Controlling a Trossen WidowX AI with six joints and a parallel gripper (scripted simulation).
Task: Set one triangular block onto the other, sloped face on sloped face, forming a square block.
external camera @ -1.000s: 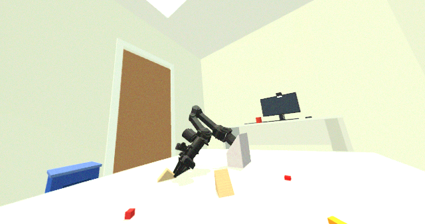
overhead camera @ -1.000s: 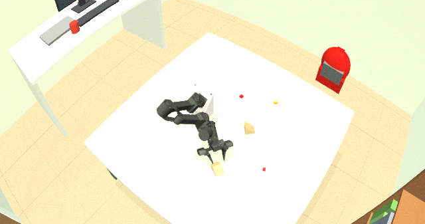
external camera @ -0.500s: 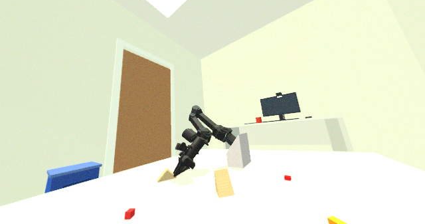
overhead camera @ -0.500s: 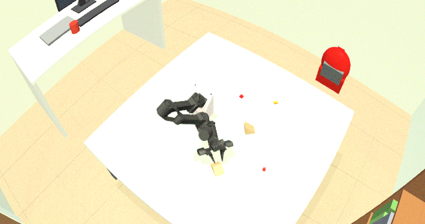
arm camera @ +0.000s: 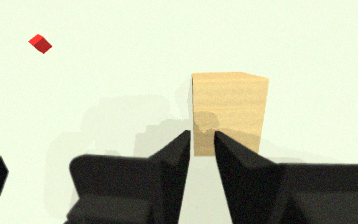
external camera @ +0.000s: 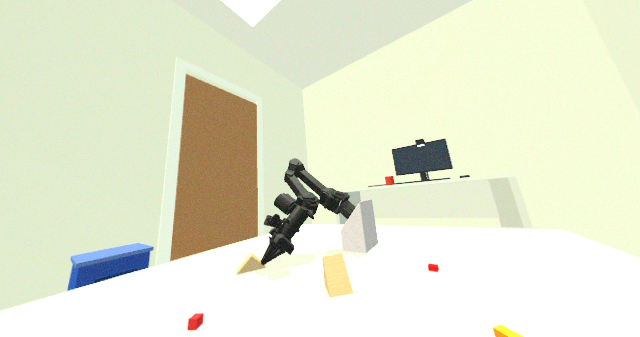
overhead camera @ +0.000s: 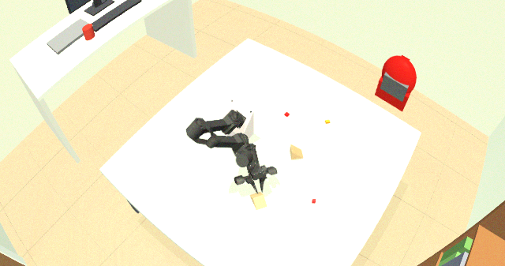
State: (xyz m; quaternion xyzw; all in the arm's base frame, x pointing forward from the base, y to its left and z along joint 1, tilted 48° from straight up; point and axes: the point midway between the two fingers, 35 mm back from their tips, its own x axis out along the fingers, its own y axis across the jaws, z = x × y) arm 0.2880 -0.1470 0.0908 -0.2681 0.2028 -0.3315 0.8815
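Now: the tan triangular block 20 mm ahead of my gripper tip, 30 mm to the right of it and 10 mm above it. Also, from my gripper tip: red bit 210 mm ahead, 130 mm to the left, 10 mm below; then yellow cube 20 mm behind, 550 mm to the left, 10 mm below.
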